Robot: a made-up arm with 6 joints.
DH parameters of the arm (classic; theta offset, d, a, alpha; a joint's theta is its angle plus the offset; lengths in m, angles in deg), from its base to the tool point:
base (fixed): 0 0.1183 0 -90
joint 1: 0 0.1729 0.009 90
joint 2: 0 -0.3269 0.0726 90
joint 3: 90 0.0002 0.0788 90
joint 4: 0 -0.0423 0.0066 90
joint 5: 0 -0.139 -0.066 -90
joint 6: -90 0.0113 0.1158 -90
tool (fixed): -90 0.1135 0 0
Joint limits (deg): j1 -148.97..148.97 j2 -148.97..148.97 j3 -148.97..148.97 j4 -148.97..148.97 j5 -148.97..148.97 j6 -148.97..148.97
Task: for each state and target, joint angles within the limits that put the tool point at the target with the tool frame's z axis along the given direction. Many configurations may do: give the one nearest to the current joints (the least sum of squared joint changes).
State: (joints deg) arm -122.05 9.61 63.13 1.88 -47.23 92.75
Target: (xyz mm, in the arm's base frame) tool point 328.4 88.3 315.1 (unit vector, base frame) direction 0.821 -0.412 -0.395
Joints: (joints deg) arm -148.30 -12.03 70.96 -20.27 -36.44 53.76
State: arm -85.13 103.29 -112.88 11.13 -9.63 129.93
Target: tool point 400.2 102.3 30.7 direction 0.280 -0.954 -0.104
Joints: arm -39.12 78.03 -90.95 22.73 -21.42 138.22
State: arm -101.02 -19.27 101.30 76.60 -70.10 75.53
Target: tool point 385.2 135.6 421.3 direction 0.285 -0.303 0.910
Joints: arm -109.05 38.58 135.87 32.39 -54.86 32.62
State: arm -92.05 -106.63 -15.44 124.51 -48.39 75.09
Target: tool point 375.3 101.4 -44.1 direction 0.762 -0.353 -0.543
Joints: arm -65.01 -98.19 24.52 136.28 -2.99 36.89
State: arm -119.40 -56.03 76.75 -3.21 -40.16 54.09
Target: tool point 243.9 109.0 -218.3 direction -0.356 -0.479 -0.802
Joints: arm -72.95 -42.78 71.73 -19.42 -50.72 90.11
